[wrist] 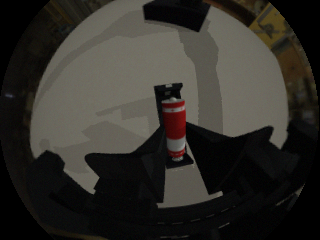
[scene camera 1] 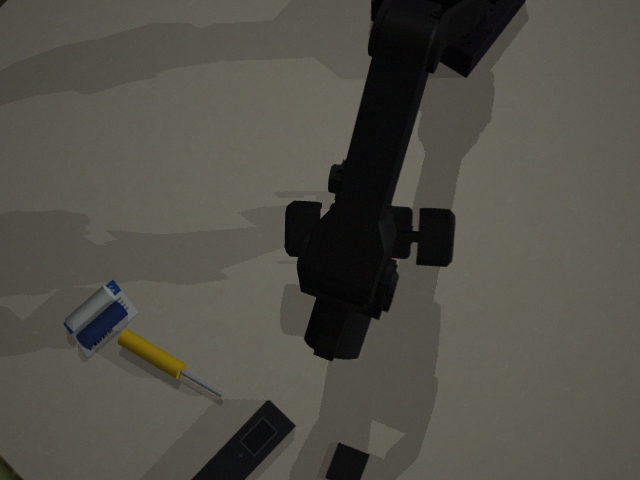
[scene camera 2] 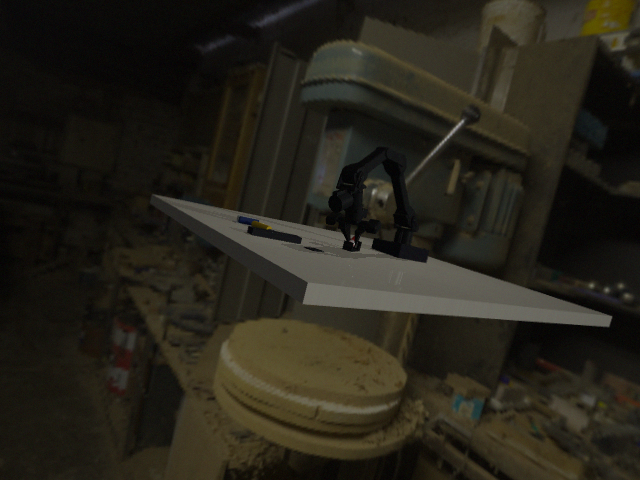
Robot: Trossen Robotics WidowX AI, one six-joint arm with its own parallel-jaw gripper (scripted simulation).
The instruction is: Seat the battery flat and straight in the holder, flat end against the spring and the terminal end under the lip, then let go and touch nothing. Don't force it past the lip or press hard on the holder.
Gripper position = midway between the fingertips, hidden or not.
Observation:
In view: the gripper (scene camera 1: 373,221), a red-and-white battery (wrist: 173,111) and a yellow-handled screwdriver (scene camera 1: 140,347).
The gripper shows as well in the wrist view (wrist: 173,126) and in scene camera 2 (scene camera 2: 352,244).

